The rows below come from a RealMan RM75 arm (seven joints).
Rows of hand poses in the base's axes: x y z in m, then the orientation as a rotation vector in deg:
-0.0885 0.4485 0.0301 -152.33 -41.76 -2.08
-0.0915 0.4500 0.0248 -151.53 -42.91 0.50
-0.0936 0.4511 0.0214 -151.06 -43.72 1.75
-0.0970 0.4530 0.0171 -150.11 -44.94 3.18
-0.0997 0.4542 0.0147 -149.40 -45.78 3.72
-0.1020 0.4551 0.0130 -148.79 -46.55 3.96
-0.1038 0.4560 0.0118 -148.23 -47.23 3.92
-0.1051 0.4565 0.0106 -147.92 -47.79 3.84
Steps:
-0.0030 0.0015 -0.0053 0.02 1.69 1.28
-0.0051 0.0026 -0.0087 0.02 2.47 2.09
-0.0085 0.0045 -0.0130 0.33 3.39 3.30
-0.0112 0.0057 -0.0154 0.67 3.74 4.09
-0.0135 0.0066 -0.0171 0.99 3.88 4.77
-0.0153 0.0075 -0.0183 1.34 3.83 5.35
-0.0166 0.0080 -0.0195 1.50 3.73 5.78

